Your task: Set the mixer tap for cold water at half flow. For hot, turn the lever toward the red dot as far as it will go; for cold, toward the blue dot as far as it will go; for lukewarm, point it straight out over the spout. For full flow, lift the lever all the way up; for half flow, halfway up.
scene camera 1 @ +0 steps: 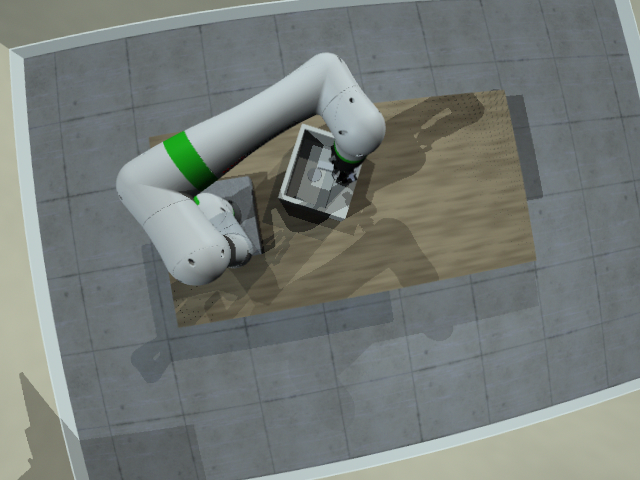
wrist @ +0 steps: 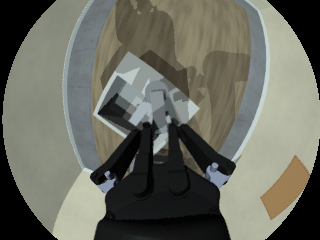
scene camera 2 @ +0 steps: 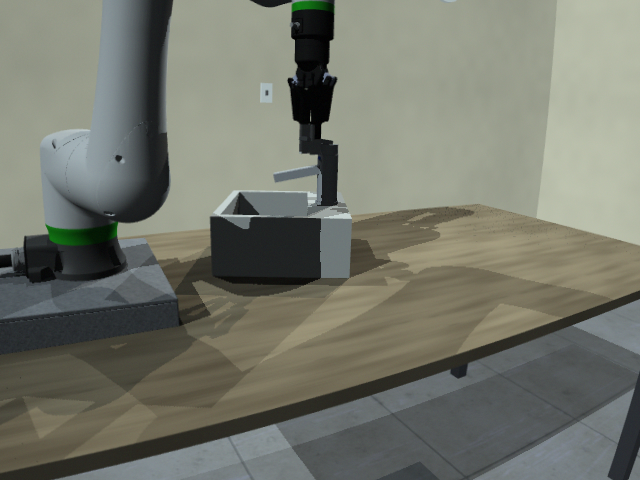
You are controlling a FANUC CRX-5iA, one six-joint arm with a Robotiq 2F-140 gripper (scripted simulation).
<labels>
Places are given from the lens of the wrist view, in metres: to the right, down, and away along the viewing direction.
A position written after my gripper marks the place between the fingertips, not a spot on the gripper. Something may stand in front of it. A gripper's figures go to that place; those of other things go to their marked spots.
my gripper (wrist: 160,117): 0.00, -0.01, 0.21
mixer tap (wrist: 145,105): -0.04, -0.04, 0.24
white sink basin (wrist: 119,100): -0.20, -0.09, 0.42
The marked spots on the mixer tap and the white sink basin are 0.25 m apart.
</labels>
